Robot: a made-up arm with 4 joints. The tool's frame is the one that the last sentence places. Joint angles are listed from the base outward.
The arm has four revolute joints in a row. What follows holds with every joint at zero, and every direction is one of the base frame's.
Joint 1 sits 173.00 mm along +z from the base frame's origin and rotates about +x.
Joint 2 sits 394.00 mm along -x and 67.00 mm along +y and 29.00 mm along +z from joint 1 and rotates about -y.
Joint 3 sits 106.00 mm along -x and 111.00 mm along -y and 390.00 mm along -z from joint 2 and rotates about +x.
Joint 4 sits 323.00 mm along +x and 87.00 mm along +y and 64.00 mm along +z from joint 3 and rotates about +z.
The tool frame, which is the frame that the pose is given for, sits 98.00 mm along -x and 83.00 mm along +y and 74.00 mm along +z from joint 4; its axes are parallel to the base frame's.
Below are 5 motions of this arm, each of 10 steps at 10 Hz.
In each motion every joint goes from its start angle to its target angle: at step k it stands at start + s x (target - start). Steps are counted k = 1, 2, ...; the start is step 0. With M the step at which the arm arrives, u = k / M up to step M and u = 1 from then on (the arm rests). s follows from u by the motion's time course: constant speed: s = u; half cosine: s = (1 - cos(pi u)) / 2; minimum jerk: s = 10 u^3 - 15 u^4 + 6 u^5.
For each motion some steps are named. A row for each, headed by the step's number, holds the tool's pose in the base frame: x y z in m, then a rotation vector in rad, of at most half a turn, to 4 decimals.
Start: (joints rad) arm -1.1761 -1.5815 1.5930 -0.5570
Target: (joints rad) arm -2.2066 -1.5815 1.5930 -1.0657
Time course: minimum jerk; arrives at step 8
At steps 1, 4, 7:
1: -0.5794 -0.2062 0.2919 0.2435 0.3923 -2.1205
4: -0.5741 -0.1550 0.3799 -0.0302 -0.1548 -2.3878
7: -0.5766 -0.0628 0.4471 -0.1794 -0.8152 -2.5222

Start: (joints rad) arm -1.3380 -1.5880 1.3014 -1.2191
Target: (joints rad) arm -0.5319 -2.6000 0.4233 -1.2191
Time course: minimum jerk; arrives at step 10
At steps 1, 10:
1: -0.5533 -0.2501 0.2354 -0.3268 0.4038 -2.7395
10: -0.7100 0.1005 0.1692 1.5427 -2.1314 1.5865

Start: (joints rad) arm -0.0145 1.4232 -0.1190 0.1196
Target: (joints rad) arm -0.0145 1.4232 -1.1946 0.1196
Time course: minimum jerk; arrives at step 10
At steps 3, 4, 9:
3: -0.0775 0.1483 0.2638 -0.3383 -1.3942 -0.1009
4: -0.0451 0.1599 0.2588 -0.4730 -1.3695 -0.2194
9: 0.1011 0.1441 0.2373 -1.0454 -1.1784 -0.7348

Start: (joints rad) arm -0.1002 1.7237 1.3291 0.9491
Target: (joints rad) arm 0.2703 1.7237 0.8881 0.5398
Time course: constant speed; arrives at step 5
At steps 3, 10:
3: -0.1633 -0.1404 0.3111 0.2765 -1.9343 1.2960
10: -0.1910 -0.1205 0.2969 0.3702 -1.9463 0.9036

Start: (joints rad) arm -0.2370 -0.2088 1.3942 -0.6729
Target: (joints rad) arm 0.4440 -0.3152 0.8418 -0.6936
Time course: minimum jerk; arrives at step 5
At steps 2, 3, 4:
2: -0.2409 -0.1033 0.0196 1.0817 0.6106 -0.7420
3: -0.2455 -0.0128 0.0104 1.0971 0.6941 -0.7059
4: -0.2506 0.0518 0.0196 1.1074 0.7494 -0.6657

